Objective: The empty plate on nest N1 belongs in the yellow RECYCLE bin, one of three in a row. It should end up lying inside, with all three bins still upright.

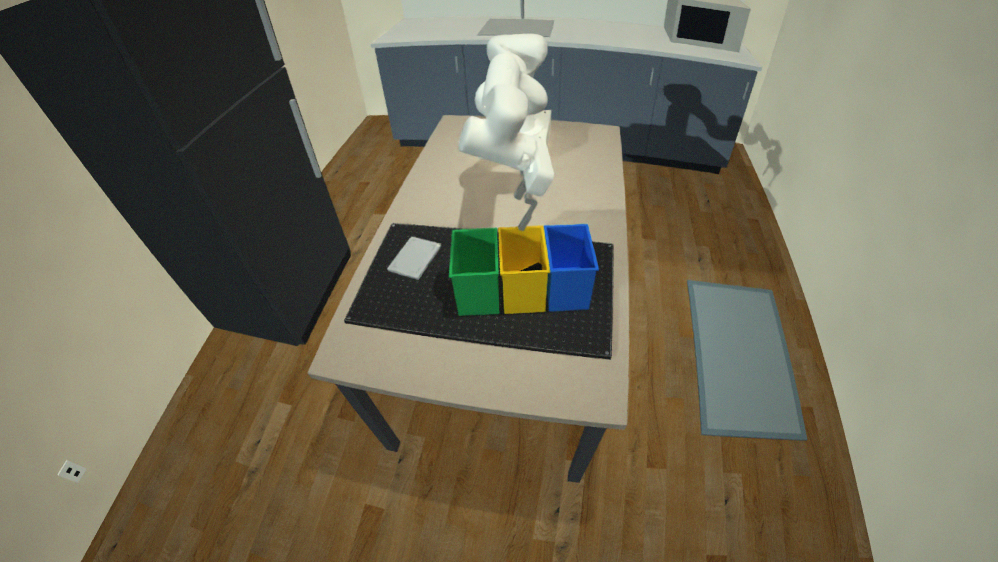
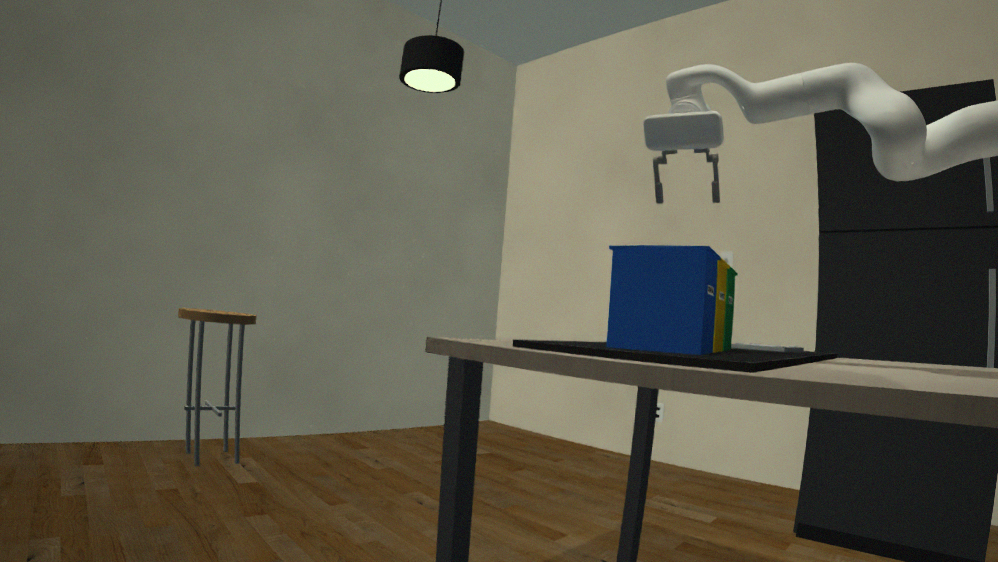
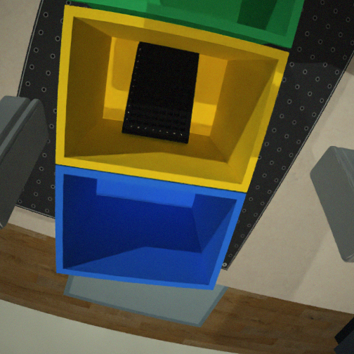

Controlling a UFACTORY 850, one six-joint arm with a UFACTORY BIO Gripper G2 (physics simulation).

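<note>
The black plate (image 1: 532, 267) (image 3: 162, 92) lies inside the yellow bin (image 1: 525, 293) (image 2: 719, 307) (image 3: 87, 100). Its end toward the blue bin appears slightly raised against the wall. The yellow bin stands upright between the green bin (image 1: 477, 294) (image 2: 730, 300) (image 3: 200, 10) and the blue bin (image 1: 570, 289) (image 2: 659, 300) (image 3: 150, 220), both upright. My gripper (image 1: 521, 211) (image 2: 687, 201) (image 3: 172, 185) is open and empty, well above the bin rims, its fingers wide apart. A flat pale grey nest (image 1: 414, 257) (image 2: 768, 346) lies beyond the green bin with no plate on it; its label is not readable.
The bins and nest stand on a black perforated board (image 1: 412, 307) (image 2: 558, 344) (image 3: 305, 90) on the beige table (image 1: 474, 380) (image 2: 544, 359). The tall dark fridge (image 1: 237, 181) (image 2: 900, 300) stands beside the table. A stool (image 2: 216, 316) stands away from it.
</note>
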